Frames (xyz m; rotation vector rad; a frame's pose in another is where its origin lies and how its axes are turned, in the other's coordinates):
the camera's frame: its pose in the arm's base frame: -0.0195 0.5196 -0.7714 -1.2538 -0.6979 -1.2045
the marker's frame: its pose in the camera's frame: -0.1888 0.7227 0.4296 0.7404 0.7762 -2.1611
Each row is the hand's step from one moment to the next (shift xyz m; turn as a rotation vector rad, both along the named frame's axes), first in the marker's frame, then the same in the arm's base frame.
Working: the marker's frame: its pose in the arm's base frame: 0.6916 0.8971 -1.0785 1.1911 -1.6374 -2.3430

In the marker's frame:
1: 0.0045 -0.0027 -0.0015 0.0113 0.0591 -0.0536
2: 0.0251 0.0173 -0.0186 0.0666 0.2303 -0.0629
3: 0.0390 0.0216 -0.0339 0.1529 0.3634 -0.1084
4: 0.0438 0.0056 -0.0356 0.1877 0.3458 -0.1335
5: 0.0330 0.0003 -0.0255 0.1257 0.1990 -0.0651
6: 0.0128 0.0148 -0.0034 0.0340 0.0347 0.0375
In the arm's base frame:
1: -0.0013 -0.0020 -0.0049 0.0025 -0.0729 0.0342
2: -0.0128 -0.0332 -0.0026 -0.0945 -0.1799 0.1419
3: -0.0149 -0.0532 -0.0090 -0.1773 -0.3121 0.1958
4: -0.0113 -0.0496 -0.0250 -0.1800 -0.3393 0.1584
5: -0.0079 -0.0346 -0.0219 -0.1231 -0.1939 0.0830
6: -0.0125 -0.0148 0.0045 -0.0595 -0.0009 0.0148

